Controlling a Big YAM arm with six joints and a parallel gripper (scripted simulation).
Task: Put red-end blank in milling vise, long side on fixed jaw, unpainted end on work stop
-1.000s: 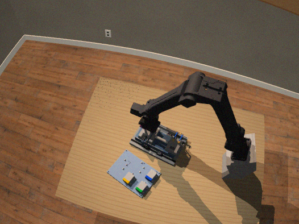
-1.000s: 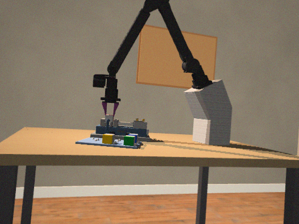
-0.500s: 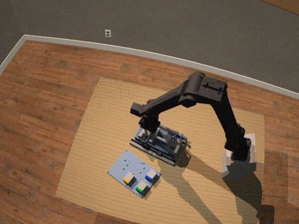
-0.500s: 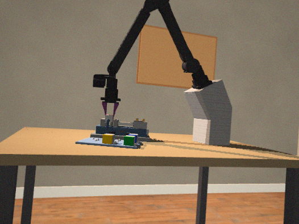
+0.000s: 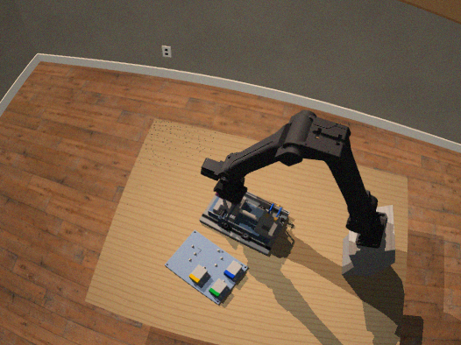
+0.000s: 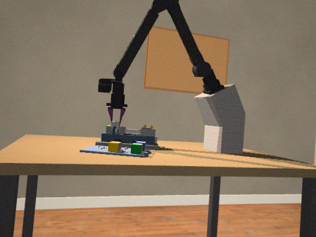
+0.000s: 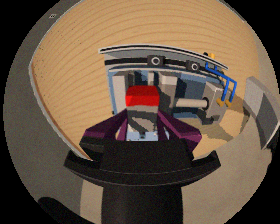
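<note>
Now: hand 20 mm above the red-ended blank. Also, from my hand: blue-ended blank (120 mm behind, 220 mm to the left, 90 mm below); then milling vise (70 mm behind, 80 mm below); then grey block with hoses (170 mm behind, 10 mm to the left, 40 mm below).
</note>
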